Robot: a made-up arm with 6 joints. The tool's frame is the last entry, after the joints.
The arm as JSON. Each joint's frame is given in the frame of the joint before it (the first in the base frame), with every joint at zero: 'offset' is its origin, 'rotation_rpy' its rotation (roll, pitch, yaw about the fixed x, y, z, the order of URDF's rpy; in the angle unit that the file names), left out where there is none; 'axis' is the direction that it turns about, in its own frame. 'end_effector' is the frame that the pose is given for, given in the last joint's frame.
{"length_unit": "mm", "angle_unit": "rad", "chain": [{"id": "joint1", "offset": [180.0, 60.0, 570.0], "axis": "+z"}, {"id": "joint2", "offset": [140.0, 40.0, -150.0], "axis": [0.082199, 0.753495, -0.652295]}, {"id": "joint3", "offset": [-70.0, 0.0, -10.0], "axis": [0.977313, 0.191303, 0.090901]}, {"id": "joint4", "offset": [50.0, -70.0, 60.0], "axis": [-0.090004, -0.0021, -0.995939]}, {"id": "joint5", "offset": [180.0, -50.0, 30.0], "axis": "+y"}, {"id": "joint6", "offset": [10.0, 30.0, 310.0], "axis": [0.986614, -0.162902, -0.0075]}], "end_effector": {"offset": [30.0, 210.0, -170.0], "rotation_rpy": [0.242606, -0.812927, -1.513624]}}
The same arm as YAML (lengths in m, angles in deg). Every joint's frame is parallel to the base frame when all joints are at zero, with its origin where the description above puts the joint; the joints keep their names.
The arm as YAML. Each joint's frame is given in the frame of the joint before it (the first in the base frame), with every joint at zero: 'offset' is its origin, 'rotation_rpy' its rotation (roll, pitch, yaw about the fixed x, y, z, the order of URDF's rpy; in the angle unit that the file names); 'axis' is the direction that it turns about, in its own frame. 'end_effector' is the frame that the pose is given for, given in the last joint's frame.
length_unit: m
angle_unit: deg
chain:
  - id: joint1
    offset: [0.18, 0.06, 0.57]
    rotation_rpy: [0.0, 0.0, 0.0]
    axis: [0.0, 0.0, 1.0]
  - id: joint2
    offset: [0.14, 0.04, -0.15]
    rotation_rpy: [0.0, 0.0, 0.0]
    axis: [0.082199, 0.753495, -0.652295]
  - id: joint3
    offset: [-0.07, 0.0, -0.01]
    rotation_rpy: [0.0, 0.0, 0.0]
    axis: [0.977313, 0.191303, 0.090901]
  - id: joint4
    offset: [0.05, -0.07, 0.06]
    rotation_rpy: [0.0, 0.0, 0.0]
    axis: [-0.090004, -0.0021, -0.995939]
  - id: joint5
    offset: [0.18, -0.05, 0.03]
    rotation_rpy: [0.0, 0.0, 0.0]
    axis: [0.0, 1.0, 0.0]
  - id: joint6
    offset: [0.01, 0.03, 0.31]
    rotation_rpy: [0.0, 0.0, 0.0]
    axis: [0.986614, -0.162902, -0.0075]
end_effector:
  offset: [0.03, 0.21, -0.17]
  rotation_rpy: [13.9, -46.58, -86.72]

